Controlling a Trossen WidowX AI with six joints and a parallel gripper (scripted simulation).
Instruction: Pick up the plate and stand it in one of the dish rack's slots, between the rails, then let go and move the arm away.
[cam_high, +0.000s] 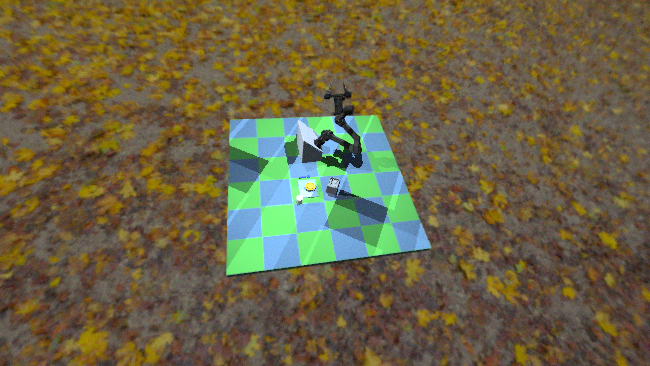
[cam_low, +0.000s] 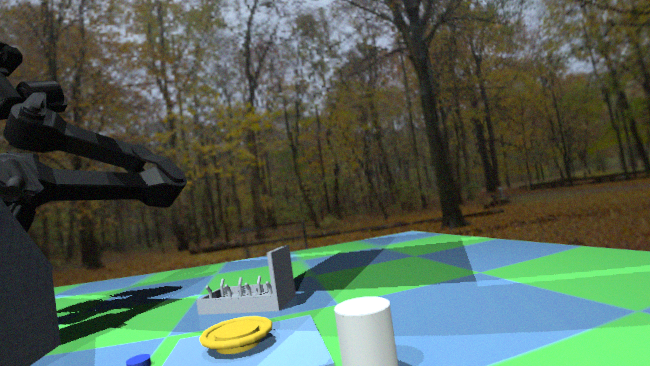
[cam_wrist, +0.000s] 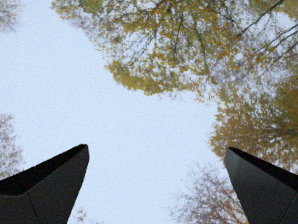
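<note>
My gripper tip is 490 mm short of the yellow plate, 180 mm to the left of it and 530 mm above it. Round my gripper tip: white cylinder 600 mm ahead, 260 mm to the right, 520 mm below; then dish rack 480 mm ahead, 10 mm to the right, 520 mm below; then blue spoon 390 mm ahead, 200 mm to the right, 540 mm below.
</note>
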